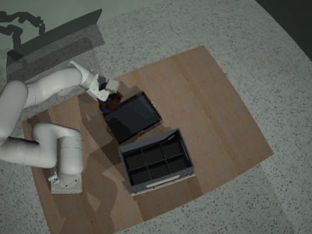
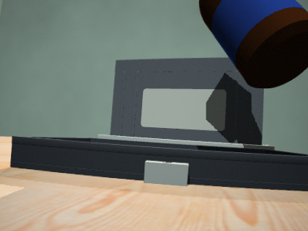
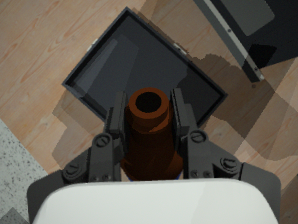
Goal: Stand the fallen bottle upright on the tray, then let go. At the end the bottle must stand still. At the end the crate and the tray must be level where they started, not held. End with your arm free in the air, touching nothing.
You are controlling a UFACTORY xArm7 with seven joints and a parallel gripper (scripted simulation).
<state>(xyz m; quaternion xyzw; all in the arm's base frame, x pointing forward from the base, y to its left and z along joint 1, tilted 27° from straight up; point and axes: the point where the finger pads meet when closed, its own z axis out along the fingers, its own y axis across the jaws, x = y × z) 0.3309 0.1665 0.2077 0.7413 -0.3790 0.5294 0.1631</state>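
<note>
Right now my hand is 50 mm above the bottle, 30 mm to the right of it and 20 mm past it. From my hand the other things lie so: dark crate 310 mm to the right, 120 mm below, 30 mm behind; then tray 190 mm below, 30 mm ahead, 20 mm to the right.
</note>
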